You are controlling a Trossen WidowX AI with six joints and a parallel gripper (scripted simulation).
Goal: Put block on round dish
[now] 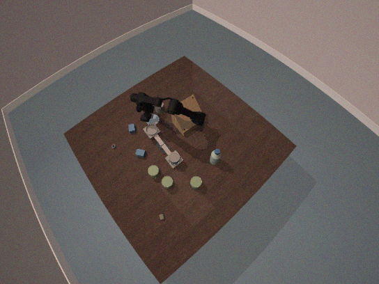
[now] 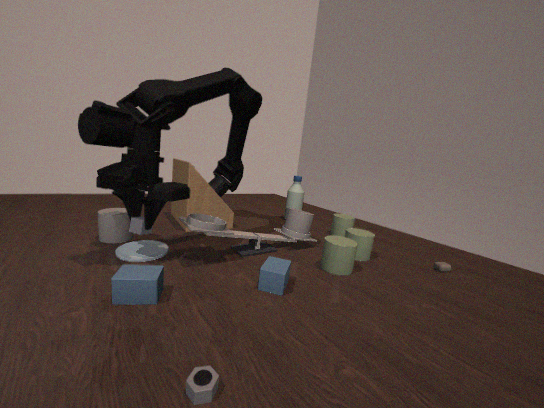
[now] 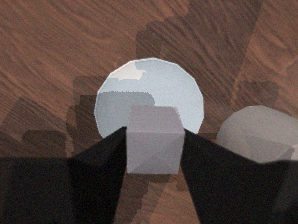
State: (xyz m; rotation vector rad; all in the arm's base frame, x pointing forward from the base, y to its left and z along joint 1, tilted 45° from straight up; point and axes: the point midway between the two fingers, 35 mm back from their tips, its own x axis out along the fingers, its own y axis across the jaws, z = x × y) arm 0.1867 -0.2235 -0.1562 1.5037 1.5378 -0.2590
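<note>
Right now my gripper tip is 5 cm above the round dish. From my gripper tip the other things lie so: grey nut (34 cm ahead, 5 cm to the right, 5 cm below); grey cup (11 cm behind, 4 cm to the right, 2 cm below); grey block (right at my gripper tip).
</note>
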